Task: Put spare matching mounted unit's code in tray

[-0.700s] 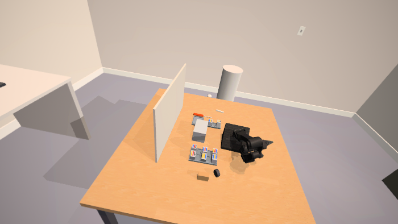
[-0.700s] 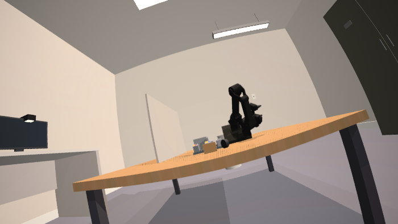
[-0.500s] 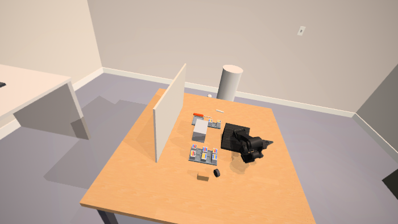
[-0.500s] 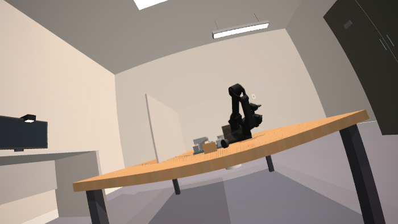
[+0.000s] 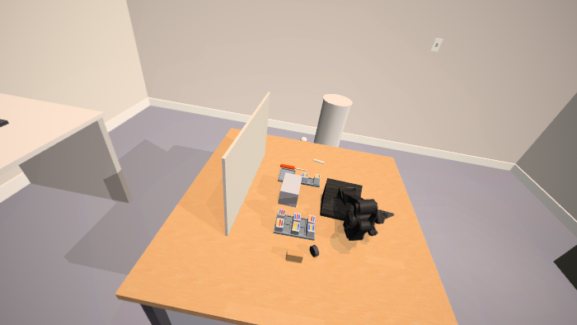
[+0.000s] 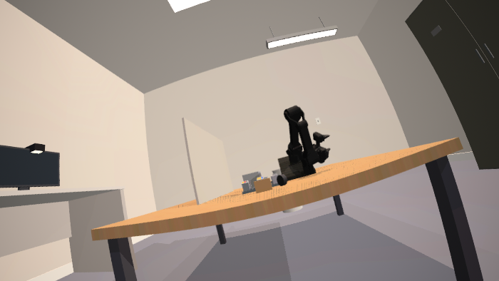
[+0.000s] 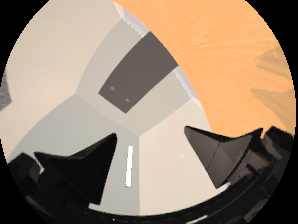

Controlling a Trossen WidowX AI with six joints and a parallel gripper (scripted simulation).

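Right now the brown block is 430 mm ahead of my gripper tip, 230 mm to the left of it and 120 mm below it. Also, from my gripper tip: grey tray: 380 mm ahead, 310 mm to the right, 140 mm below; then mounted unit: 490 mm ahead, 160 mm to the right, 100 mm below; then black puck: 340 mm ahead, 180 mm to the left, 120 mm below.
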